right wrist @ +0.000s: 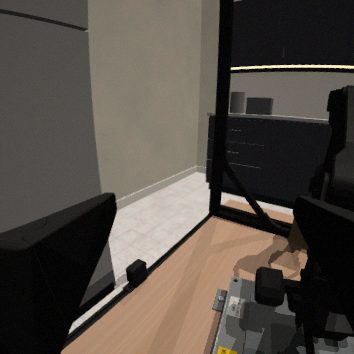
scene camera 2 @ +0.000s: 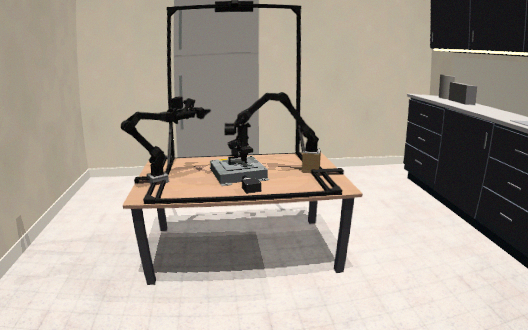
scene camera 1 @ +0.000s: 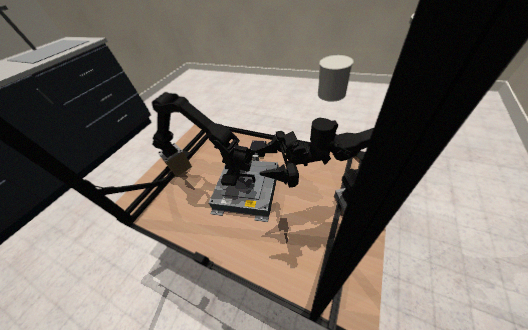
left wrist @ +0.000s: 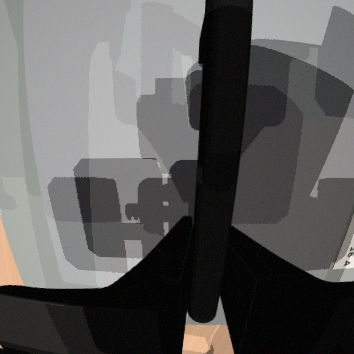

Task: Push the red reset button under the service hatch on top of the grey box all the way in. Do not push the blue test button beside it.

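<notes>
The grey box (scene camera 1: pixel 240 209) (scene camera 2: pixel 227 175) (right wrist: pixel 240 287) lies on the table; its top also fills much of the left wrist view. The service hatch (scene camera 1: pixel 245 190) looks flat on top, shaded by the arm. My left gripper (scene camera 1: pixel 239 177) (scene camera 2: pixel 239 160) (left wrist: pixel 199 223) is low over the hatch, shut on a black bar-shaped handle (scene camera 1: pixel 252 178) (left wrist: pixel 225 100), which runs between its fingertips. The red and blue buttons do not show in any view. My right gripper (scene camera 1: pixel 260 163) (scene camera 2: pixel 209 112) (right wrist: pixel 206 203) is open and empty, raised well above the table beside the box.
A yellow label (scene camera 1: pixel 250 204) is on the box top. A small black block (scene camera 2: pixel 251 185) stands beside the box. A brown block (scene camera 1: pixel 178 163) (scene camera 2: pixel 311 161) is at the left arm's base. Black frame rails (scene camera 2: pixel 220 198) border the wooden table (scene camera 1: pixel 200 225).
</notes>
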